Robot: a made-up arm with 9 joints. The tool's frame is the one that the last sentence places.
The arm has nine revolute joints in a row. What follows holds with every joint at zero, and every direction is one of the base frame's.
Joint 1 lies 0.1 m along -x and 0.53 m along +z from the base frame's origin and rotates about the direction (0.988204, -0.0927, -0.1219), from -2.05 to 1.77 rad.
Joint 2 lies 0.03 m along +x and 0.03 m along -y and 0.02 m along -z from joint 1 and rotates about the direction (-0.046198, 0.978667, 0.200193), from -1.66 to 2.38 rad.
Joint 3 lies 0.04 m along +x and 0.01 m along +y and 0.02 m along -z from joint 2 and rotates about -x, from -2.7 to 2.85 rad.
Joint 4 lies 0.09 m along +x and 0.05 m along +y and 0.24 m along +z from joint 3 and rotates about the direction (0.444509, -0.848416, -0.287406), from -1.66 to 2.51 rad.
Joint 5 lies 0.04 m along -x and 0.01 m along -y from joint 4 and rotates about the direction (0.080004, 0.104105, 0.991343), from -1.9 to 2.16 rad.
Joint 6 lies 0.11 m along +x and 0.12 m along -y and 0.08 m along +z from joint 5 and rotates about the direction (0.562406, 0.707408, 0.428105), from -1.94 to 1.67 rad.
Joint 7 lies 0.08 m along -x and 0.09 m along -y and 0.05 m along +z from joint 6 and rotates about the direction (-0.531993, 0.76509, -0.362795), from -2.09 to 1.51 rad.
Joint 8 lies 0.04 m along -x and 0.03 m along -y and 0.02 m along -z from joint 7 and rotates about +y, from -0.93 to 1.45 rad.
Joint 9 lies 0.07 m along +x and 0.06 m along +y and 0.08 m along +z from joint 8 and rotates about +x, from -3.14 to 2.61 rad.
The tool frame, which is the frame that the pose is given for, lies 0.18 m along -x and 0.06 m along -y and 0.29 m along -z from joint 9; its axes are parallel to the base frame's.
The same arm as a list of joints. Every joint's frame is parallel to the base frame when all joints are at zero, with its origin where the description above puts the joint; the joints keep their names.
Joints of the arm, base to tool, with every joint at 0 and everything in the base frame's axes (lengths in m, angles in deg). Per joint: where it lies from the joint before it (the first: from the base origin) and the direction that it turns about. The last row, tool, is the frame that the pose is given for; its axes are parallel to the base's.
joint 1: offset -0.1 0 0.53 axis 0.988204 -0.0927 -0.1219
joint 2: offset 0.03 -0.03 -0.02 axis -0.046198 0.978667 0.200193
joint 3: offset 0.04 0.01 -0.02 axis -x
joint 4: offset 0.09 0.05 0.24 axis 0.444509 -0.848416 -0.287406
joint 5: offset -0.04 -0.01 0 axis 0.080004 0.104105 0.991343
joint 6: offset 0.11 -0.12 0.08 axis 0.562406 0.707408 0.428105
joint 7: offset -0.08 -0.09 0.05 axis -0.531993 0.76509 -0.362795
joint 8: offset -0.04 -0.03 -0.02 axis +y
joint 9: offset 0.07 0.06 0.08 axis +x
tool: offset -0.18 -0.06 -0.29
Joint limits (deg, base to tool): -117.46..101.41 -95.11..136.36 -154.7..163.29 -95.11..143.81 -108.86..123.76 -111.15..95.68 -119.75..86.52 -53.29..83.08 -179.91..149.54

